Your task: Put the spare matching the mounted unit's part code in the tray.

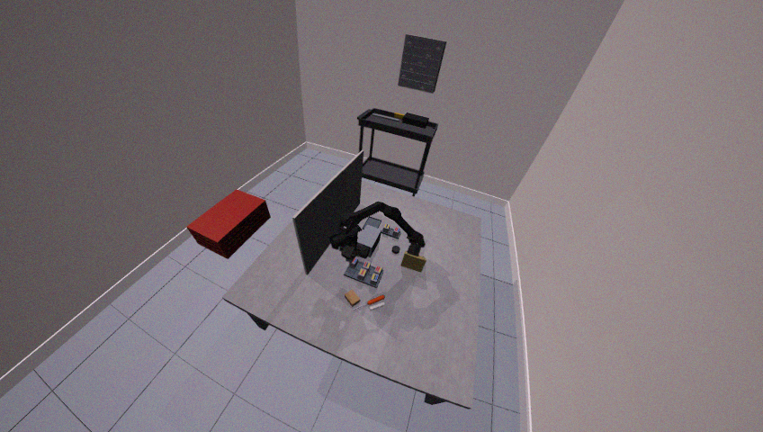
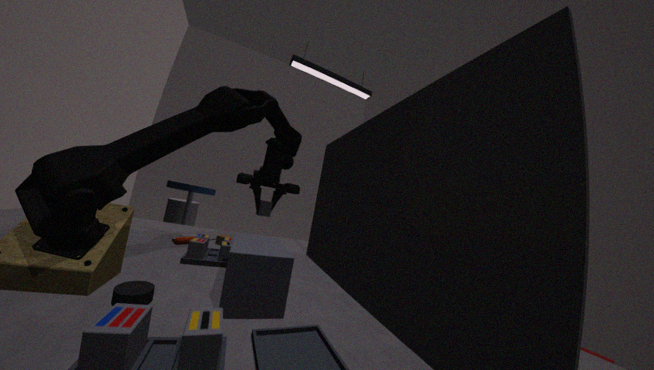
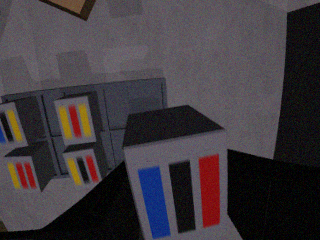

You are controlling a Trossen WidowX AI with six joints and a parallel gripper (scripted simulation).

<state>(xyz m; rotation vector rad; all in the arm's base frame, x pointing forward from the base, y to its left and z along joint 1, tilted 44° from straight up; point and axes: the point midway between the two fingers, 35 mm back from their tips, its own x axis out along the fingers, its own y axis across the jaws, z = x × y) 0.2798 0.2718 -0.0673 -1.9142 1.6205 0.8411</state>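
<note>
My gripper tip is now 41 cm to the left of the tray, 14 cm above it and 5 cm short of it. The rest, counted from my gripper tip: brown block 14 cm to the left, 13 cm below, 9 cm behind; then upright partition 22 cm ahead, 21 cm to the right, 8 cm above; then mounted unit 22 cm to the right, 9 cm below, 1 cm behind.
</note>
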